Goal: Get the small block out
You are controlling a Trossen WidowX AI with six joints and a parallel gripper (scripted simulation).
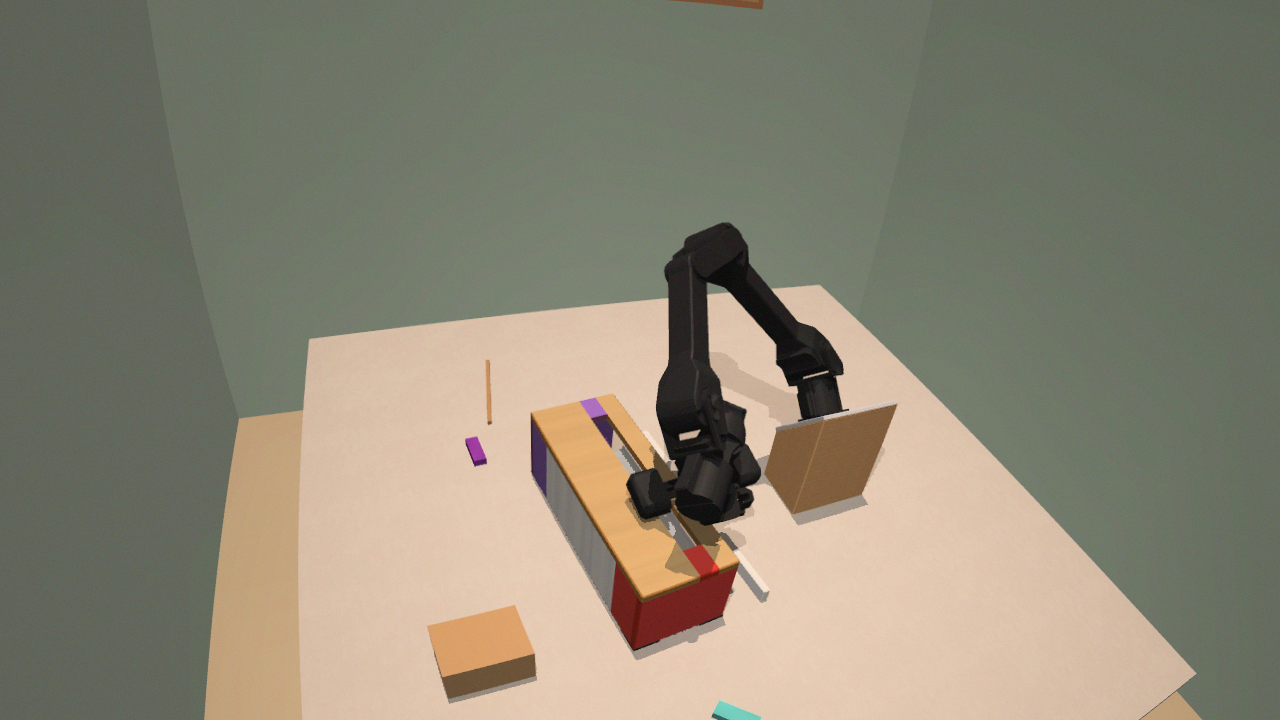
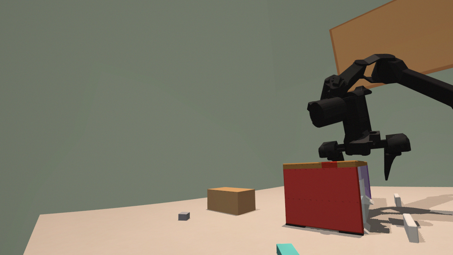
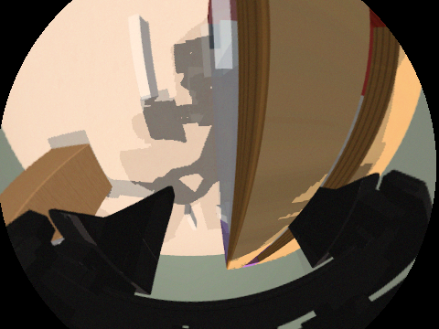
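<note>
Now: the long box 4 cm to the right of my gripper tip, 4 cm ahead of it and 2 cm below it. Also, from my gripper tip: tan block (5 cm ahead, 2 cm to the right); brown box (34 cm ahead, 12 cm to the left, 5 cm below); teal block (31 cm to the left, 8 cm below, 6 cm ahead).
</note>
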